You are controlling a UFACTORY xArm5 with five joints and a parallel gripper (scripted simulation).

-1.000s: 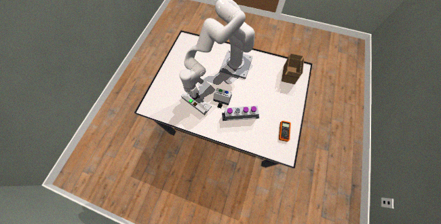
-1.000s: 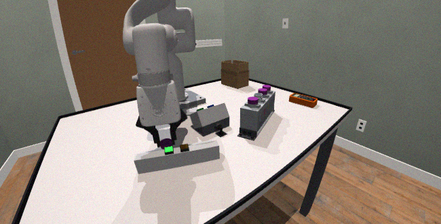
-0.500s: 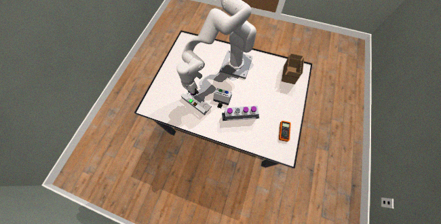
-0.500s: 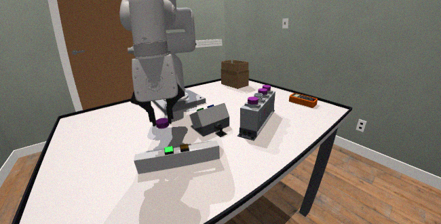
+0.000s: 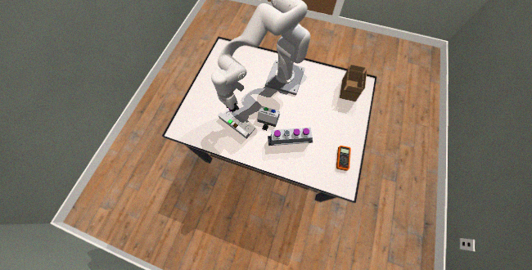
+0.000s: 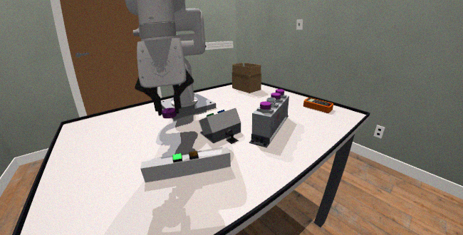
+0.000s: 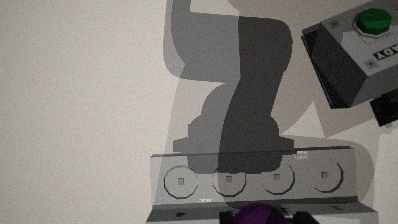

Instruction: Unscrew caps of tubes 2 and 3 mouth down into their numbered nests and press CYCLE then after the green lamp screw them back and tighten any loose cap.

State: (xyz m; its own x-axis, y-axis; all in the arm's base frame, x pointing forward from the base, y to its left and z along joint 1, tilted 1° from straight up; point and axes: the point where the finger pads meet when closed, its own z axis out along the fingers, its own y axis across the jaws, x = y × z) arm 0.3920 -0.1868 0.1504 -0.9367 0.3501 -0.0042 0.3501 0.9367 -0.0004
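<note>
The purple cap lies 380 mm to the left of my hand and 60 mm below it. Round my hand: key housing 80 mm behind, 190 mm to the left, 120 mm below; then blue key 100 mm behind, 210 mm to the left, 110 mm below; then green key 100 mm behind, 160 mm to the left, 110 mm below.
</note>
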